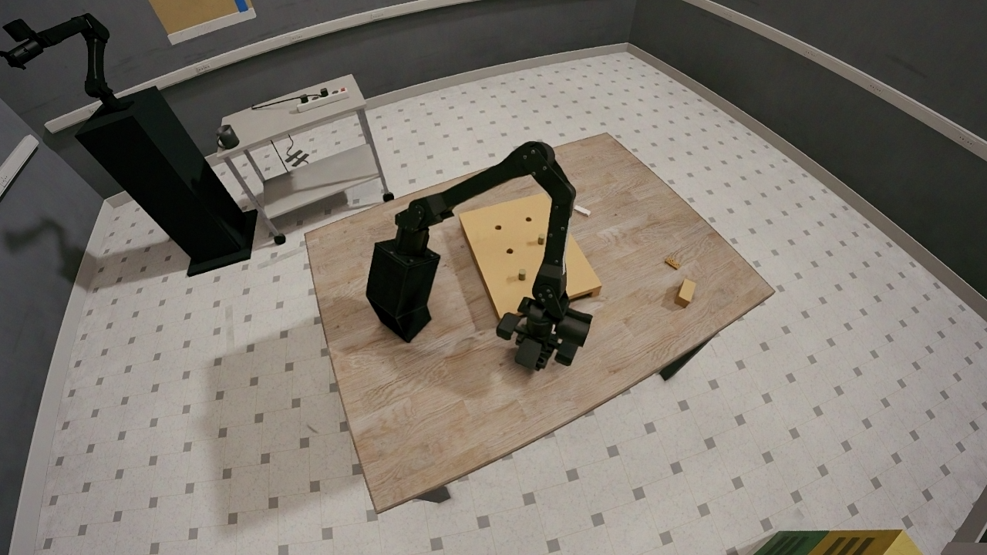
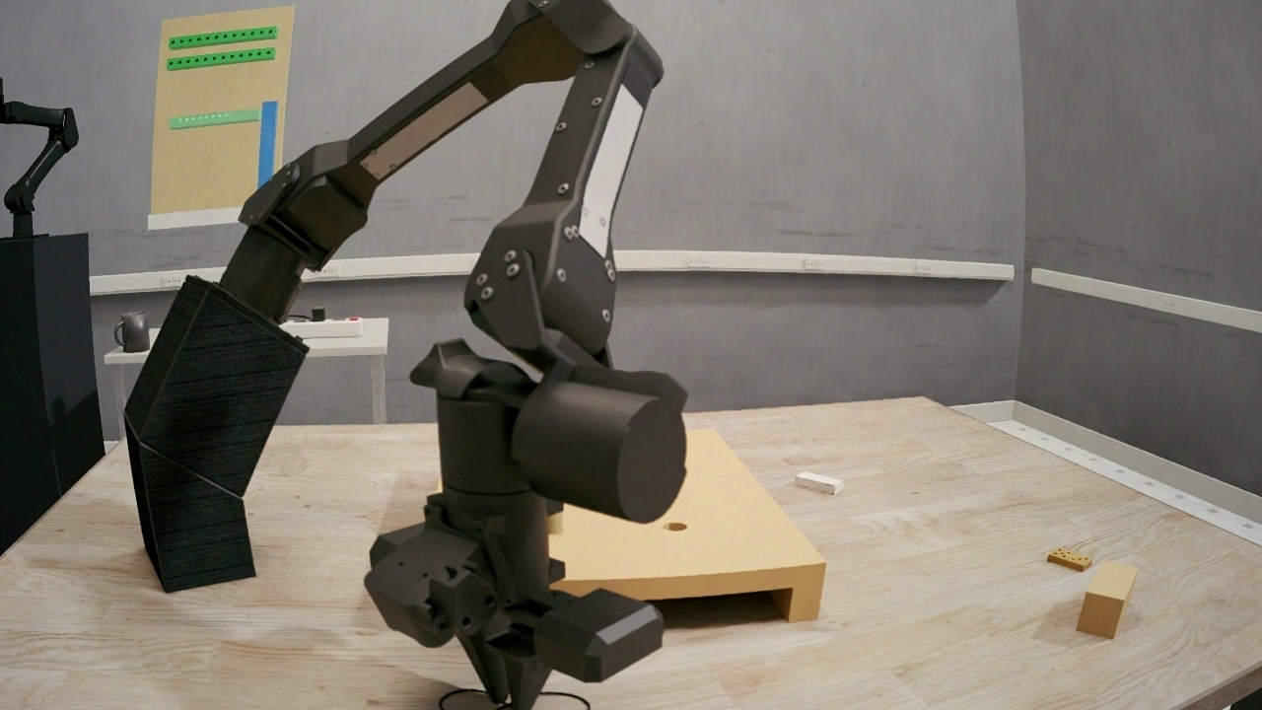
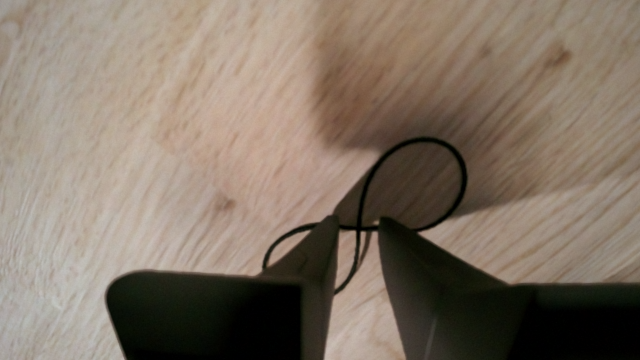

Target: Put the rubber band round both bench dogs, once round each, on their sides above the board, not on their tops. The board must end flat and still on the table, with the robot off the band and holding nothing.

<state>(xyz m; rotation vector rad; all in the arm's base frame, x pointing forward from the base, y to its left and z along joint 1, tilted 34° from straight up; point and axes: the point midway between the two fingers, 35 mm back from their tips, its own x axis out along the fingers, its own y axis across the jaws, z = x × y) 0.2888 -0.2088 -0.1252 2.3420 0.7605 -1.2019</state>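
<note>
My gripper is now 8 cm short of the tan board and 29 cm to the right of it. The rest, counted from my hand: wooden block: 46 cm ahead, 2 cm to the left, 2 cm below; white block: 32 cm ahead, 41 cm to the left, 3 cm below; domino: 50 cm ahead, 13 cm to the left, 3 cm below.
</note>
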